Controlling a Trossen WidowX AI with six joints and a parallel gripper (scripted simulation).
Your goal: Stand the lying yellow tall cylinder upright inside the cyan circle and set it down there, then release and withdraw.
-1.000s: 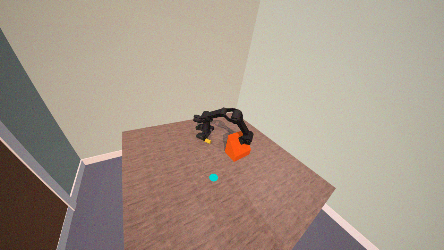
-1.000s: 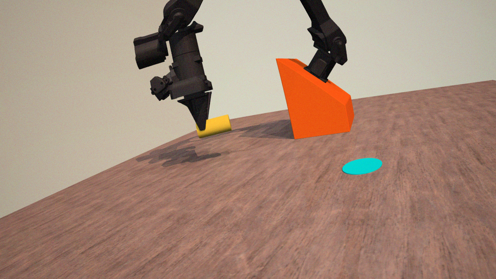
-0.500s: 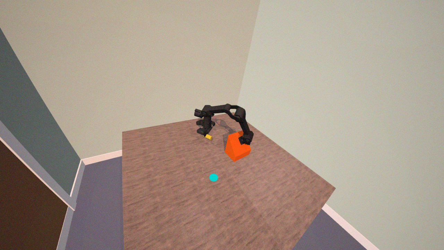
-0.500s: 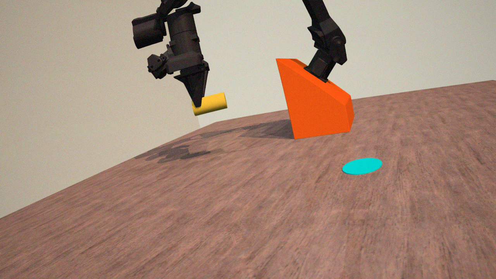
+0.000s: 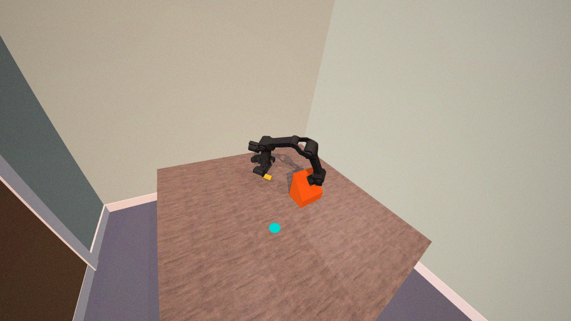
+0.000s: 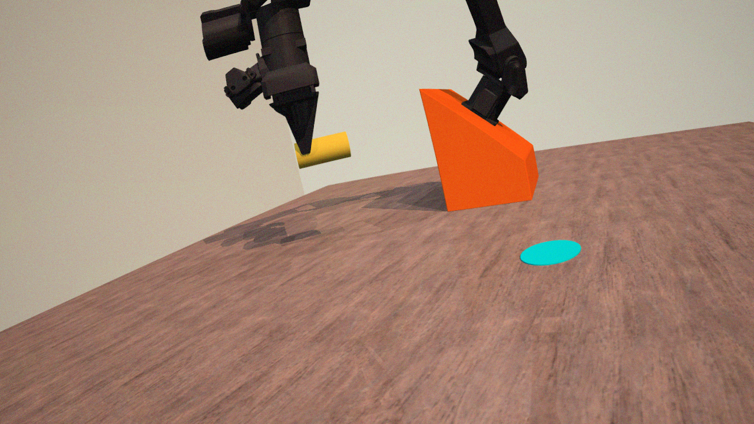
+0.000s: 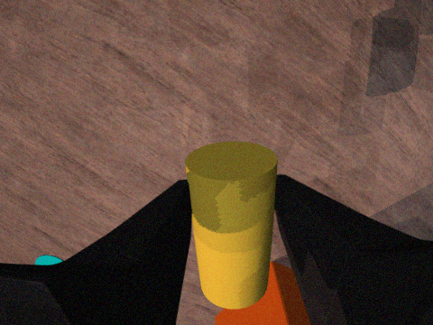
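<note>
My gripper tip is 9 cm short of the cyan circle, 28 cm to the right of it and 13 cm above it. Round my gripper tip: yellow cylinder (1 cm behind, 2 cm to the left).
</note>
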